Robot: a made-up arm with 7 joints. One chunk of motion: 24 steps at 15 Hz.
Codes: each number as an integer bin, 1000 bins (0 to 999) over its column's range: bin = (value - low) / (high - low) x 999, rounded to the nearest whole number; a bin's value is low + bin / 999 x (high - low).
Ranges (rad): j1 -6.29..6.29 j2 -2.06..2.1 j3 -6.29..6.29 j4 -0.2..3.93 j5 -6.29..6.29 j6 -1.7..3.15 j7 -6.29..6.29
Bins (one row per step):
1: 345 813 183 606 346 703 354
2: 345 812 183 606 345 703 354
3: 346 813 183 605 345 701 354
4: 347 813 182 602 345 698 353
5: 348 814 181 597 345 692 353
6: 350 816 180 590 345 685 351
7: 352 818 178 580 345 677 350
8: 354 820 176 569 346 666 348
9: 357 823 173 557 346 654 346
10: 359 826 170 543 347 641 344
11: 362 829 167 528 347 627 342
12: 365 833 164 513 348 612 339
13: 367 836 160 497 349 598 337
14: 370 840 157 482 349 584 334
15: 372 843 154 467 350 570 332
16: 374 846 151 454 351 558 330
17: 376 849 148 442 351 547 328
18: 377 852 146 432 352 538 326
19: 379 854 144 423 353 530 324
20: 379 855 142 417 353 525 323
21: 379 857 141 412 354 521 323
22: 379 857 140 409 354 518 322
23: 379 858 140 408 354 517 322
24: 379 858 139 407 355 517 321
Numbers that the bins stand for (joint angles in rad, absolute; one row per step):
1: -1.9456 1.3255 -3.9856 2.3053 -1.9330 1.7130 -1.8322
2: -1.9456 1.3213 -3.9856 2.3053 -1.9456 1.7130 -1.8322
3: -1.9330 1.3255 -3.9856 2.3012 -1.9456 1.7033 -1.8322
4: -1.9204 1.3255 -3.9981 2.2887 -1.9456 1.6887 -1.8448
5: -1.9078 1.3296 -4.0107 2.2681 -1.9456 1.6596 -1.8448
6: -1.8826 1.3380 -4.0233 2.2391 -1.9456 1.6256 -1.8700
7: -1.8574 1.3463 -4.0485 2.1978 -1.9456 1.5867 -1.8826
8: -1.8322 1.3546 -4.0737 2.1523 -1.9330 1.5333 -1.9078
9: -1.7944 1.3671 -4.1115 2.1027 -1.9330 1.4751 -1.9330
10: -1.7693 1.3796 -4.1493 2.0448 -1.9204 1.4120 -1.9581
11: -1.7315 1.3921 -4.1870 1.9828 -1.9204 1.3440 -1.9833
12: -1.6937 1.4087 -4.2248 1.9208 -1.9078 1.2712 -2.0211
13: -1.6685 1.4212 -4.2752 1.8547 -1.8952 1.2032 -2.0463
14: -1.6307 1.4379 -4.3130 1.7927 -1.8952 1.1352 -2.0841
15: -1.6056 1.4504 -4.3507 1.7306 -1.8826 1.0673 -2.1093
16: -1.5804 1.4629 -4.3885 1.6769 -1.8700 1.0090 -2.1344
17: -1.5552 1.4754 -4.4263 1.6273 -1.8700 0.9556 -2.1596
18: -1.5426 1.4879 -4.4515 1.5859 -1.8574 0.9119 -2.1848
19: -1.5174 1.4962 -4.4767 1.5487 -1.8448 0.8731 -2.2100
20: -1.5174 1.5004 -4.5019 1.5239 -1.8448 0.8488 -2.2226
21: -1.5174 1.5087 -4.5144 1.5033 -1.8322 0.8294 -2.2226
22: -1.5174 1.5087 -4.5270 1.4909 -1.8322 0.8148 -2.2352
23: -1.5174 1.5129 -4.5270 1.4867 -1.8322 0.8100 -2.2352
24: -1.5174 1.5129 -4.5396 1.4826 -1.8196 0.8100 -2.2478

